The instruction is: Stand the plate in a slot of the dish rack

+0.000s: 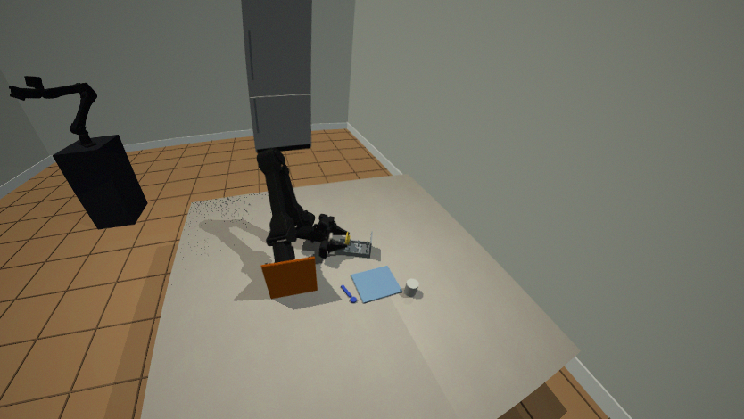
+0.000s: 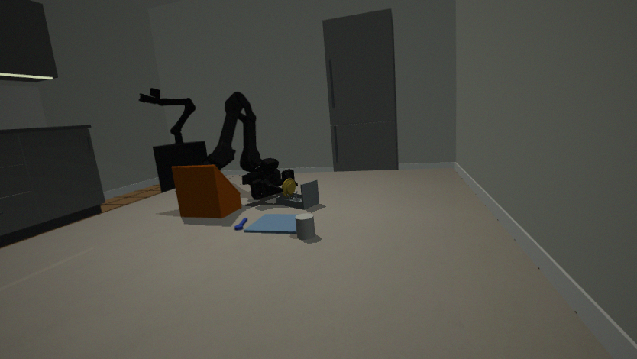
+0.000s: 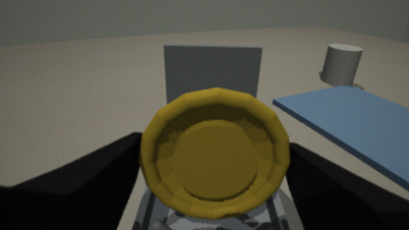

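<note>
Right now my gripper tip is 1 cm above the yellow plate. The rest, counted from my gripper tip: blue mat (5 cm ahead, 20 cm to the right, 5 cm below); grey dish rack (2 cm ahead, 1 cm to the right, 3 cm below); small blue spoon (6 cm behind, 22 cm to the right, 5 cm below).
</note>
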